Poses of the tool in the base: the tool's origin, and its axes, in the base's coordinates. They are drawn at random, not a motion.
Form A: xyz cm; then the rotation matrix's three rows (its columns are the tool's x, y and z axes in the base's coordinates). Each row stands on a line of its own.
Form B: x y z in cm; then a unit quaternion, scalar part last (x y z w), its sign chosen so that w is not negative. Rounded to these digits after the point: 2 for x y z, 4 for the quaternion.
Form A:
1:
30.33 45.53 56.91
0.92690 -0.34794 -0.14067
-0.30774 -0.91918 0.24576
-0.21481 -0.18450 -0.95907
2:
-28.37 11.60 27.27
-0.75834 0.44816 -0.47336
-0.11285 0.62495 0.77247
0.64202 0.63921 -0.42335
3:
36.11 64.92 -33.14
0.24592 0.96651 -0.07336
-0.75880 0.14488 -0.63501
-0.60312 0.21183 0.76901
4:
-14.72 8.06 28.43
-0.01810 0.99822 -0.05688
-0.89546 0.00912 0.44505
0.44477 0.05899 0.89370
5:
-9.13 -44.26 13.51
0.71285 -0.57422 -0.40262
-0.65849 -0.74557 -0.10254
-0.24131 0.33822 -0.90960
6:
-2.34 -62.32 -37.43
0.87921 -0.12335 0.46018
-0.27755 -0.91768 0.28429
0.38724 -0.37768 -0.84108
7:
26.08 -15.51 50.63
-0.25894 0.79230 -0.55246
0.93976 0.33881 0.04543
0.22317 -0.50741 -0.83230
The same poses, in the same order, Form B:
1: 30.33 45.53 56.91 -0.9753 0.1681 0.0911 0.1103
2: -28.37 11.60 27.27 -0.1001 -0.8377 -0.4213 0.3329
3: 36.11 64.92 -33.14 0.2881 0.1802 -0.5870 0.7348
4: -14.72 8.06 28.43 -0.1406 -0.1827 -0.6897 0.6864
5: -9.13 -44.26 13.51 0.9176 -0.3358 -0.1754 0.1201
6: -2.34 -62.32 -37.43 -0.9537 0.1051 -0.2221 0.1735
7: 26.08 -15.51 50.63 -0.5556 -0.7794 0.1482 0.2488
